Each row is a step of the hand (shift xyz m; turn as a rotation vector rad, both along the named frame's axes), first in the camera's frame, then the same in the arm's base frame.
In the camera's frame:
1: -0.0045 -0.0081 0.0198 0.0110 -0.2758 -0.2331
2: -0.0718 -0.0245 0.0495 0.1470 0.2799 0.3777
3: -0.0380 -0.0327 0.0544 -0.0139 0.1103 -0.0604
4: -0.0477 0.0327 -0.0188 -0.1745 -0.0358 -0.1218
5: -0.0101 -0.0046 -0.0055 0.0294 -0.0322 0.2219
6: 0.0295 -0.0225 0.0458 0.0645 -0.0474 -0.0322
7: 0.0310 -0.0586 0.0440 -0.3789 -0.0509 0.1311
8: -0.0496 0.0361 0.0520 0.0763 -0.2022 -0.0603
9: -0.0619 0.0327 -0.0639 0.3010 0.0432 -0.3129
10: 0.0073 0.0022 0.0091 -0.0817 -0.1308 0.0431
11: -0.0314 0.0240 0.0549 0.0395 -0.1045 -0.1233
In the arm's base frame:
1: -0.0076 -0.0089 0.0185 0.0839 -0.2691 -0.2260
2: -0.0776 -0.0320 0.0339 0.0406 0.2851 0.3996
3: -0.0449 -0.0371 0.0456 -0.0118 0.1097 -0.0620
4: -0.0458 0.0285 -0.0281 -0.1422 -0.0495 -0.1546
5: -0.0083 -0.0054 -0.0074 -0.0130 -0.0335 0.2233
6: 0.0217 -0.0205 0.0508 0.0739 -0.0406 -0.0185
7: 0.0269 -0.0563 0.0494 -0.3910 -0.0884 0.0517
8: -0.0623 0.0303 0.0409 0.1057 -0.1930 -0.0436
9: -0.0506 0.0280 -0.0751 0.3524 0.0769 -0.2455
10: 0.0051 0.0027 0.0104 -0.0759 -0.1386 0.0257
11: -0.0440 0.0199 0.0474 0.0733 -0.0980 -0.1127

